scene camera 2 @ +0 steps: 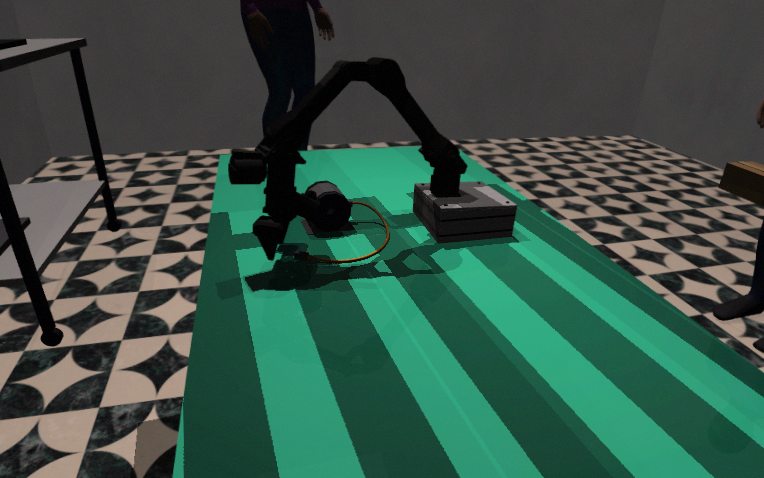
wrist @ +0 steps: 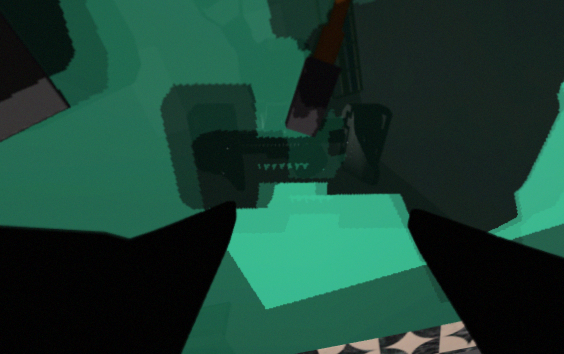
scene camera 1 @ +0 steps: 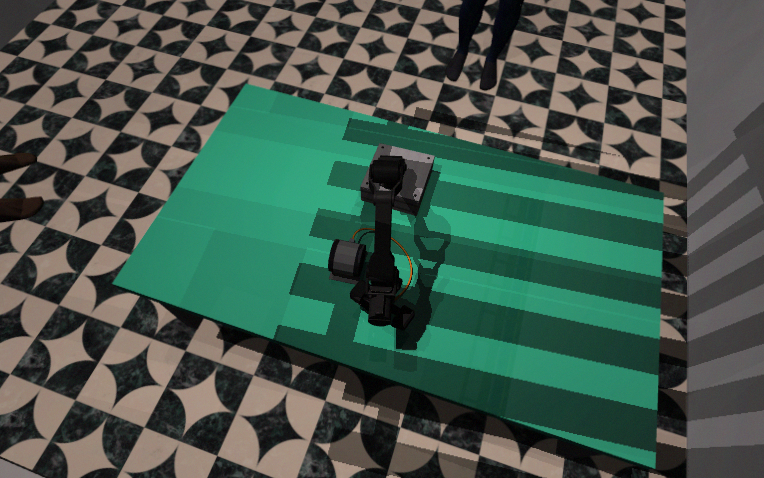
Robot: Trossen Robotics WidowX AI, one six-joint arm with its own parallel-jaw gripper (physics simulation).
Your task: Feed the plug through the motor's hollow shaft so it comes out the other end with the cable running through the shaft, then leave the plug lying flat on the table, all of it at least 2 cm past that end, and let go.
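Frame: origin at the arm's base, x ahead, y left, z up, level; centimetres.
Seen in the pictures: gripper, fingertip midpoint: (scene camera 2: pixel 275 251) (wrist: pixel 321 213); arm's base, origin of the base link: (scene camera 2: pixel 444 193).
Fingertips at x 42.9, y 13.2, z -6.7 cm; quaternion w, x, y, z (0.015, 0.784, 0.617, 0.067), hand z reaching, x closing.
Note:
Offsets run from my fingertips to a thing's middle. "pt": to the spot under its first point. Level surfaces: height alone.
The grey and black motor {dx -13.2, dy -16.4, dz +3.3 cm} (scene camera 1: pixel 347 258) (scene camera 2: pixel 325 194) stands on its base plate, with one dark end face toward scene camera 2; a corner of its base {pt dx -8.1, dy -12.4, dz -1.6 cm} (wrist: pixel 32 107) shows at the wrist view's left edge. The orange cable (scene camera 1: pixel 411 264) (scene camera 2: pixel 387 232) (wrist: pixel 333 37) loops from beside the motor over the table, outside the shaft. The dark plug {dx -5.5, dy +0.5, dz -1.1 cm} (scene camera 2: pixel 301 255) (wrist: pixel 313 95) at its end lies on the table; the arm hides it in scene camera 1. My gripper (scene camera 1: pixel 383 307) (scene camera 2: pixel 290 236) (wrist: pixel 321 213) is open and empty, pointing down above the table, close to the plug.
The arm's grey base box (scene camera 1: pixel 419 174) (scene camera 2: pixel 473 219) stands on the green table {dz -1.8 cm} (scene camera 1: pixel 197 169) (scene camera 2: pixel 394 394) behind the motor. The near table edge runs beyond the gripper, with tiled floor (wrist: pixel 410 342) past it. Striped shadows cross the table. A side shelf (scene camera 2: pixel 50 208) and people stand around.

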